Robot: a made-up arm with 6 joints. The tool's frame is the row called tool.
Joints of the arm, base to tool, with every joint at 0 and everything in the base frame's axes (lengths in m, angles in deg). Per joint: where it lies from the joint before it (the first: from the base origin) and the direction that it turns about. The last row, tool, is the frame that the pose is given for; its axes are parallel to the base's.
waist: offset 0.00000 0.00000 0.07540 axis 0 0 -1
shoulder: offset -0.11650 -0.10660 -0.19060 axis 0 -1 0
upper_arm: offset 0.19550 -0.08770 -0.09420 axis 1 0 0
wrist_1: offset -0.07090 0.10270 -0.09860 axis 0 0 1
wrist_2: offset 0.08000 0.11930 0.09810 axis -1 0 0
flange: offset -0.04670 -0.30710 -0.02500 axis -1 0 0
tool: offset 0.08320 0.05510 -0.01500
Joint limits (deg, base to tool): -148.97..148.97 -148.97..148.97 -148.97..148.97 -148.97..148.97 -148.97..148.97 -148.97..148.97
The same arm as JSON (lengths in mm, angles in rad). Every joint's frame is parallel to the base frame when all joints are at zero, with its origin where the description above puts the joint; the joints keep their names.
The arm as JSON. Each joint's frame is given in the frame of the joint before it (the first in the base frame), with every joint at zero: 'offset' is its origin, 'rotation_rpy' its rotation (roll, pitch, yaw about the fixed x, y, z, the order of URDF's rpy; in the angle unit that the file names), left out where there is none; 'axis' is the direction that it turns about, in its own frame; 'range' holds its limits. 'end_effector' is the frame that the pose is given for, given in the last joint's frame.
{"length_unit": "mm", "angle_unit": "rad", "chain": [
  {"id": "waist", "offset": [0.0, 0.0, 75.4], "axis": [0.0, 0.0, -1.0], "range": [-2.6, 2.6]},
  {"id": "shoulder", "offset": [-116.5, -106.6, -190.6], "axis": [0.0, -1.0, 0.0], "range": [-2.6, 2.6]},
  {"id": "upper_arm", "offset": [195.5, -87.7, -94.2], "axis": [1.0, 0.0, 0.0], "range": [-2.6, 2.6]},
  {"id": "wrist_1", "offset": [-70.9, 102.7, -98.6], "axis": [0.0, 0.0, 1.0], "range": [-2.6, 2.6]},
  {"id": "wrist_2", "offset": [80.0, 119.3, 98.1], "axis": [-1.0, 0.0, 0.0], "range": [-2.6, 2.6]},
  {"id": "flange", "offset": [-46.7, -307.1, -25.0], "axis": [-1.0, 0.0, 0.0], "range": [-2.6, 2.6]}
], "end_effector": {"offset": [83.2, 55.1, -15.0]}}

